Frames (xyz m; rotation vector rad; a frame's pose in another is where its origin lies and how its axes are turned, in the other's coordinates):
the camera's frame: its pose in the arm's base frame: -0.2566 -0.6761 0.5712 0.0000 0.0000 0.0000
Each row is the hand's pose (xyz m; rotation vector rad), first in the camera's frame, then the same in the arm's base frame.
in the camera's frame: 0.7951 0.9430 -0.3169 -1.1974 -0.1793 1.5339
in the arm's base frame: 0.5385 0.2669 0.2543 -1.1974 -0.1793 1.5339
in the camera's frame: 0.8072 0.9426 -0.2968 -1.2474 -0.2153 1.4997
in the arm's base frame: 0.5506 0.2665 0.2744 -1.2474 -0.2153 1.4997
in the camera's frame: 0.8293 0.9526 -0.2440 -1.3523 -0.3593 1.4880
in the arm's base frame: 0.5727 0.2765 0.3272 -1.3523 -0.3593 1.4880
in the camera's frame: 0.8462 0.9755 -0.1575 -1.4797 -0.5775 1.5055
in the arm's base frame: 0.5896 0.2994 0.4137 -1.4797 -0.5775 1.5055
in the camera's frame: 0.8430 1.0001 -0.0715 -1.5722 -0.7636 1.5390
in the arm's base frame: 0.5864 0.3240 0.4997 -1.5722 -0.7636 1.5390
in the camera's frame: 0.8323 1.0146 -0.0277 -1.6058 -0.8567 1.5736
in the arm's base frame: 0.5757 0.3385 0.5435 -1.6058 -0.8567 1.5736
